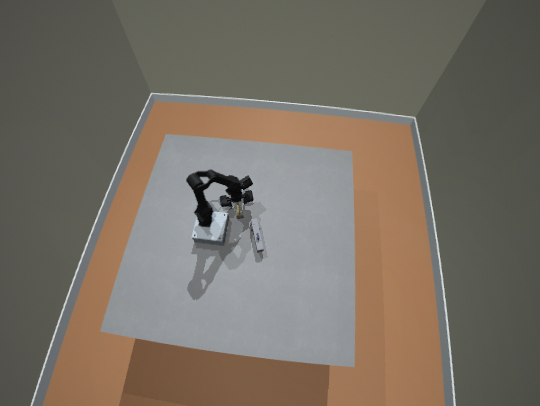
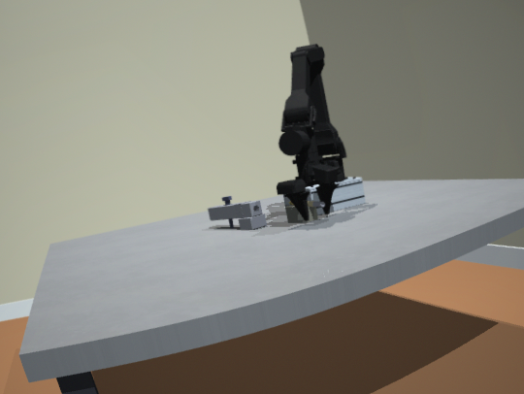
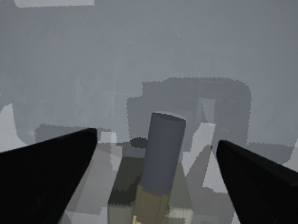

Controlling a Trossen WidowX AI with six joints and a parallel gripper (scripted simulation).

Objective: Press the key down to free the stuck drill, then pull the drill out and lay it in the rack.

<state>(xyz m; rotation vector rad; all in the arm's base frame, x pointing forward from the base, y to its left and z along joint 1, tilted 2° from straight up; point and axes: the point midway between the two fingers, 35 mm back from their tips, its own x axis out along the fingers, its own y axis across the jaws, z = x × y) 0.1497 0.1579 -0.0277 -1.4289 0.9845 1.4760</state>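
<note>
My gripper tip is 10 mm short of the drill, 40 mm to the left of it and 40 mm below it. From my gripper tip the other things lie so: dark blue key: 150 mm ahead, 200 mm to the right, 40 mm above; then rack: 20 mm ahead, 50 mm to the right, 10 mm above.
</note>
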